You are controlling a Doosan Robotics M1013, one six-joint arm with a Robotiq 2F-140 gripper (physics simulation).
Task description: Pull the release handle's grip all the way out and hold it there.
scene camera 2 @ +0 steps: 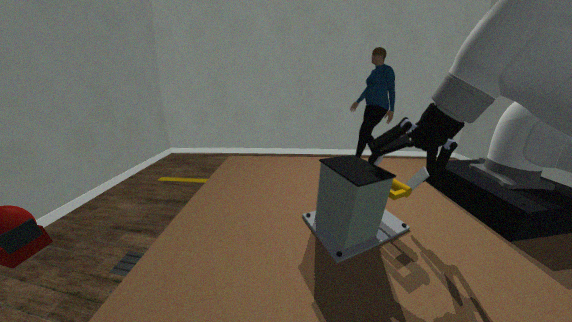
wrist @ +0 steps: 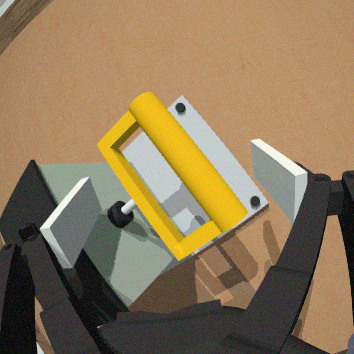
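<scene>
The release handle's yellow grip (scene camera 2: pixel 400 190) (wrist: pixel 187 160) is a frame with a thick round bar on its outer side. In the wrist view a short light rod (wrist: pixel 129 206) joins it to a black collar (wrist: pixel 120 214) on the grey-green housing (scene camera 2: pixel 337 205) (wrist: pixel 142 270). The housing has a black top and stands upright on a bolted light plate (scene camera 2: pixel 397 226) (wrist: pixel 225 150). My gripper (scene camera 2: pixel 398 169) (wrist: pixel 171 176) is wide open and empty. Its pads stand apart on either side of the grip: the left pad is over the housing side, the right pad beyond the round bar.
The housing's black top (scene camera 2: pixel 357 170) (wrist: pixel 25 200) lies close to one finger. A brown table top (scene camera 2: pixel 225 240) surrounds the plate. A person in blue (scene camera 2: pixel 380 87) stands behind the table. A red object (scene camera 2: pixel 17 237) shows at the left edge. The arm's base (scene camera 2: pixel 515 170) is at the right.
</scene>
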